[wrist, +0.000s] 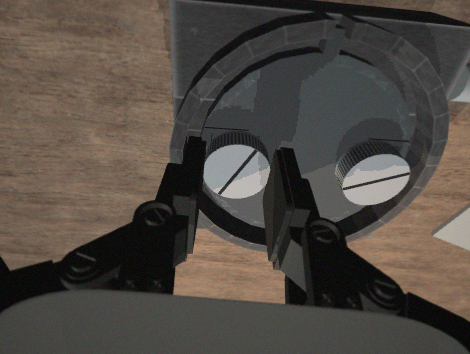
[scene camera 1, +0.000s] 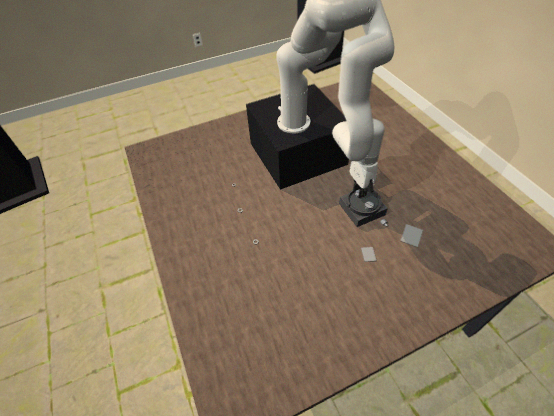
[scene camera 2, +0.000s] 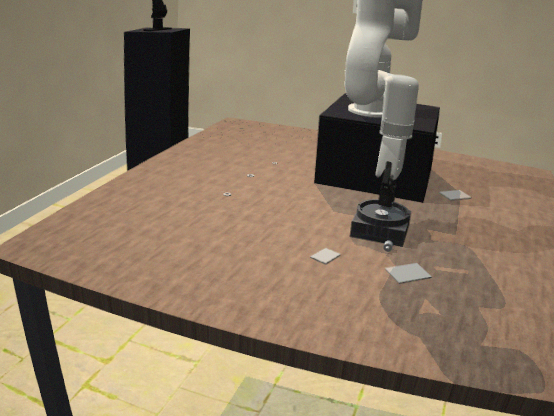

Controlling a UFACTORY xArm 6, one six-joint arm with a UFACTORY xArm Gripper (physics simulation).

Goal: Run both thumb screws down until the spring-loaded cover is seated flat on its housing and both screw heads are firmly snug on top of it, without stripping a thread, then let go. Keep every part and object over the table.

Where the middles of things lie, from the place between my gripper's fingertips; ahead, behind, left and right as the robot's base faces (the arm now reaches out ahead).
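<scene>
Hand positioned 2 cm above the round grey cover [wrist: 319, 101] and 3 cm short of it.
</scene>
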